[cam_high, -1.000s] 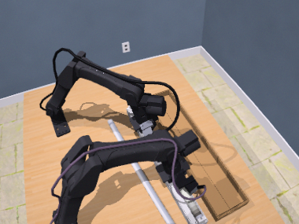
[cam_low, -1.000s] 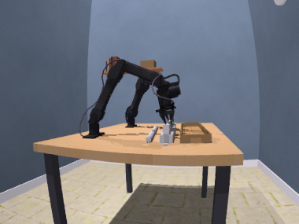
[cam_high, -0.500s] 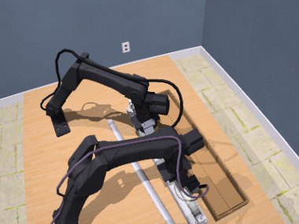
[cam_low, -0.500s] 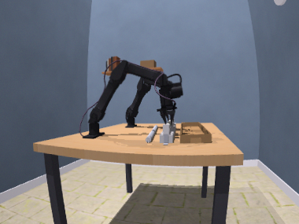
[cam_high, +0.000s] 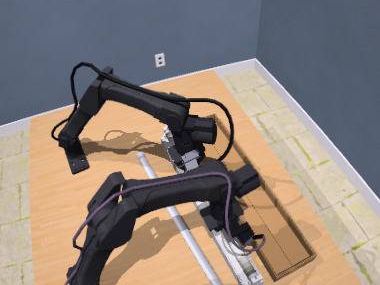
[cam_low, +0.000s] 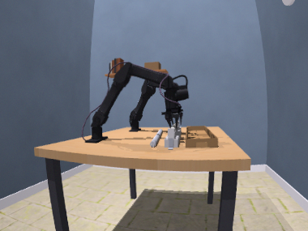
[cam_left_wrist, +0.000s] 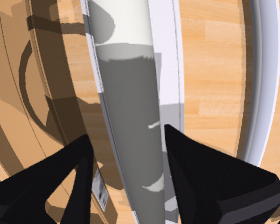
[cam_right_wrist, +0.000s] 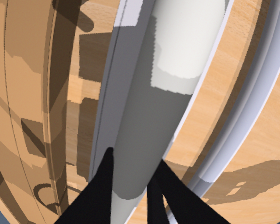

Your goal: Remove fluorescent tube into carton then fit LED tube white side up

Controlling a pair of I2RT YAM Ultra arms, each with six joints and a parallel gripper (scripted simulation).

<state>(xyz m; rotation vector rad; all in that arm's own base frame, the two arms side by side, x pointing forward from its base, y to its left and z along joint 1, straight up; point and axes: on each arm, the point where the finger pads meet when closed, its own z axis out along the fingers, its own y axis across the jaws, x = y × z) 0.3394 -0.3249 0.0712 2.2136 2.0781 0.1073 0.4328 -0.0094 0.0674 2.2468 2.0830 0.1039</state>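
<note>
The old fluorescent tube is 2 cm behind my right hand and 12 cm to the left of it. From my right hand the other things lie so: light fixture (2 cm behind, 12 cm to the left, 1 cm below); then LED tube (12 cm behind, 10 cm to the left, 5 cm below); then lampholder (3 cm ahead, 18 cm to the right).
Now: the old fluorescent tube 10 mm ahead of my left hand and 120 mm to the right of it. The rest, counted from my left hand: light fixture (10 mm ahead, 120 mm to the right, 20 mm below); LED tube (90 mm behind, 140 mm to the right, 60 mm below); brown carton (140 mm ahead, 90 mm to the right, 50 mm below).
</note>
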